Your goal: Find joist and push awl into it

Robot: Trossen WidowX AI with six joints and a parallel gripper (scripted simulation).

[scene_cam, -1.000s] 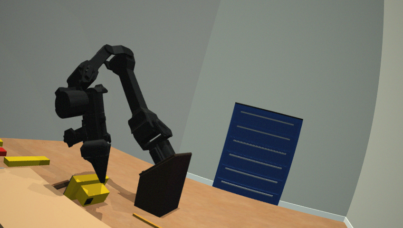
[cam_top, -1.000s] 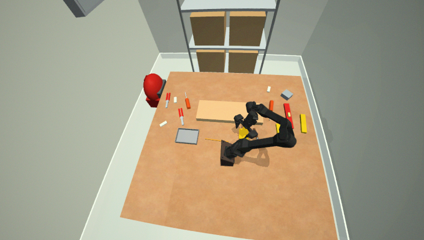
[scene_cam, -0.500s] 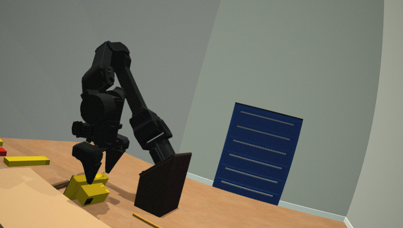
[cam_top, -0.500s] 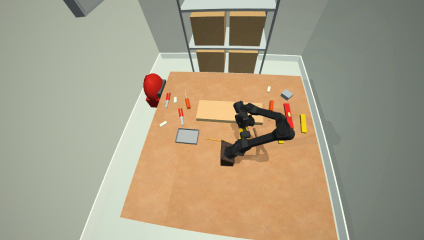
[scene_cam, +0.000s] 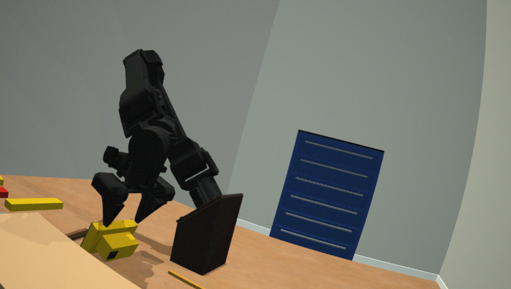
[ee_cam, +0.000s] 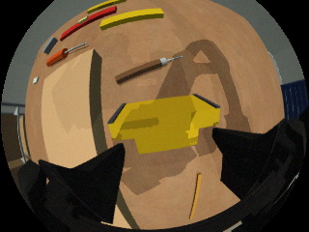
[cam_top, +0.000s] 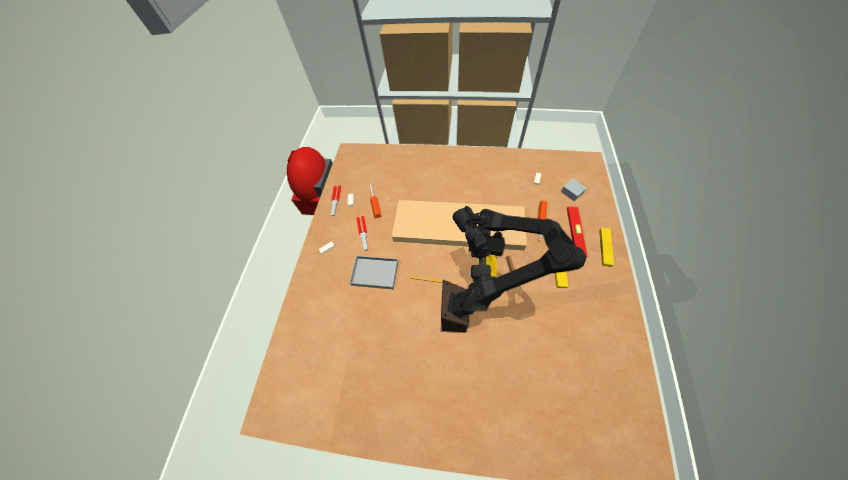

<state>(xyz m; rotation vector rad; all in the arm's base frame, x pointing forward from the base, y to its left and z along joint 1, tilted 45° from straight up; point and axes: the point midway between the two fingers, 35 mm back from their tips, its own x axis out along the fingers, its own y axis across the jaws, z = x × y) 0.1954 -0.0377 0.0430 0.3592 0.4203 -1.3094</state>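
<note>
My gripper tip is now 5 cm above the yellow stud finder and 1 cm short of it. From my gripper tip the other things lie so: red level (34 cm to the right, 25 cm ahead, 6 cm below); then awl (11 cm to the right, 7 cm below, 1 cm ahead); then grey tray (40 cm to the left, 10 cm behind, 6 cm below).
</note>
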